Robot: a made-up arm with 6 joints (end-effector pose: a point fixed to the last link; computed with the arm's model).
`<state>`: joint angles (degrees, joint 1 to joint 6).
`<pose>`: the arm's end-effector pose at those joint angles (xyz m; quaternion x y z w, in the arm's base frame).
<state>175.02 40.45 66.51 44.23 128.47 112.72</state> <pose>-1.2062 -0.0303 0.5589 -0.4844 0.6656 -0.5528 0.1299</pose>
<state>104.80 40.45 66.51 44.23 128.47 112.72</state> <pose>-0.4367 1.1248 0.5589 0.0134 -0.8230 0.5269 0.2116</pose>
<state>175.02 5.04 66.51 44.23 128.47 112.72</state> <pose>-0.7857 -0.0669 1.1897 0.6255 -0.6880 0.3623 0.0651</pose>
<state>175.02 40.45 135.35 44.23 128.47 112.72</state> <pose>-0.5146 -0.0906 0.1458 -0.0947 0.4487 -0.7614 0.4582</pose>
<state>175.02 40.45 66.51 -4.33 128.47 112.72</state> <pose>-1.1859 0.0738 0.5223 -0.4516 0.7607 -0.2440 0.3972</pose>
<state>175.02 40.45 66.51 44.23 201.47 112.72</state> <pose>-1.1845 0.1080 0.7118 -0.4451 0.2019 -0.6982 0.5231</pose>
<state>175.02 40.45 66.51 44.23 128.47 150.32</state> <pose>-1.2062 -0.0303 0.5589 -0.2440 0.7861 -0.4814 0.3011</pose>
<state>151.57 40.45 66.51 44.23 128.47 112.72</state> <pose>-1.1186 0.4522 0.5589 -0.3390 0.7501 -0.5676 0.0149</pose>
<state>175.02 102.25 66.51 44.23 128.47 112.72</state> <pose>-0.8796 -0.0588 -0.6801 -0.1386 0.4800 -0.7518 0.4304</pose>
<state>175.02 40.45 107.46 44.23 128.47 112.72</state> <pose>-0.8522 -0.0611 0.2072 -0.2651 0.5614 -0.7068 0.3389</pose>
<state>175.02 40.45 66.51 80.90 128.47 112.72</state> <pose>-1.2317 -0.0678 0.6318 0.4521 -0.5139 0.7235 0.0900</pose>
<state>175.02 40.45 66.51 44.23 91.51 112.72</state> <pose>-1.2995 -0.0486 0.5027 0.4297 -0.8088 0.3890 0.0999</pose>
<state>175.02 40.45 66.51 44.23 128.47 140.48</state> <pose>-1.2062 -0.0303 0.5589 -0.3106 0.7623 -0.5055 0.2587</pose>
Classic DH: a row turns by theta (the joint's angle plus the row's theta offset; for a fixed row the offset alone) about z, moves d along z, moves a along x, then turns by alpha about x. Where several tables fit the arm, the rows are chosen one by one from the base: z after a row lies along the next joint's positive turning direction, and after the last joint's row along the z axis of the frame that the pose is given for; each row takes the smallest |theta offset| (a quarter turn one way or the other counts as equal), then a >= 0, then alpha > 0; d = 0 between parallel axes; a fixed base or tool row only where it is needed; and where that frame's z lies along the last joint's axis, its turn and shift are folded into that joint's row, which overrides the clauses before.
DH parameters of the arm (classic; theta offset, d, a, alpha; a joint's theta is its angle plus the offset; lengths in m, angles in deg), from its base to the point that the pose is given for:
joint 1: 0 0.2133 0 -90
joint 2: -90 0 0.8484 0
joint 3: 90 0.0397 0 90
joint 4: 0 0.8163 0 -90
joint 5: 0 0 0 90
joint 6: 0 0.1743 0 0

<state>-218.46 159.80 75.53 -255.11 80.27 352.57</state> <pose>0.1677 -0.3959 -1.1003 0.0149 -0.8075 0.4530 0.3776</pose>
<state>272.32 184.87 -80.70 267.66 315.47 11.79</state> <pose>0.1956 -0.8315 -0.8671 -0.1862 0.7526 -0.5229 0.3541</pose>
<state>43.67 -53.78 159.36 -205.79 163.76 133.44</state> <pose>-0.0765 0.0112 0.5826 0.2238 -0.4469 0.1354 0.8555</pose>
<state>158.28 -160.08 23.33 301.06 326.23 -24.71</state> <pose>0.8011 -0.4512 -1.3187 0.8573 0.4075 -0.0546 0.3099</pose>
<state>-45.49 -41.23 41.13 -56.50 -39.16 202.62</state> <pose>-0.3420 0.5354 1.8027 -0.1566 0.2968 0.7248 0.6017</pose>
